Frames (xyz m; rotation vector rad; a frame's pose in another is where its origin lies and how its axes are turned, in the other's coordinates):
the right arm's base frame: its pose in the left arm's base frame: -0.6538 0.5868 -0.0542 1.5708 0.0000 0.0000
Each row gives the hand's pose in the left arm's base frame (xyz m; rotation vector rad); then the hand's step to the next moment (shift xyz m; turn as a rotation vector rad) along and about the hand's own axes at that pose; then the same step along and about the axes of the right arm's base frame.
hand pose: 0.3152 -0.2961 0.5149 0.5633 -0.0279 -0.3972
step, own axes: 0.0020 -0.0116 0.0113 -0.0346 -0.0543 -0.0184
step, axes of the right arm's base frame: -0.0038 0.0033 0.0155 -0.0490 -0.0413 0.0195
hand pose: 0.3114 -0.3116 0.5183 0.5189 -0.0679 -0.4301
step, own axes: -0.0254 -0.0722 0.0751 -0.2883 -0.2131 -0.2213
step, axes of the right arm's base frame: -0.0634 0.0307 0.0809 -0.3055 -0.2846 -0.0562
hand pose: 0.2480 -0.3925 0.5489 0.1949 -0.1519 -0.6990
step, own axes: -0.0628 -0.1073 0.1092 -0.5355 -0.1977 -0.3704
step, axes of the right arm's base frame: -0.1365 0.0769 0.0533 -0.4524 -0.4440 -0.2475
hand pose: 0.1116 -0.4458 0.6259 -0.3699 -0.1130 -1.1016
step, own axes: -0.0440 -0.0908 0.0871 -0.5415 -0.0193 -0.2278
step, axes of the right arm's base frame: -0.0924 0.0908 -0.0314 -0.2837 -0.3546 -0.3731
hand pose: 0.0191 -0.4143 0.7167 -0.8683 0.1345 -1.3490
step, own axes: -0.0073 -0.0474 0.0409 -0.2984 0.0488 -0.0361
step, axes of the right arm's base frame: -0.0168 0.0544 -0.0270 -0.0599 -0.1700 -0.2454
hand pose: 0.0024 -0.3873 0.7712 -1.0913 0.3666 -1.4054
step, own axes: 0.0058 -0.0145 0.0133 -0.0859 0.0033 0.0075
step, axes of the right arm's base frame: 0.0028 0.0201 -0.0027 -0.0098 -0.0316 -0.0797
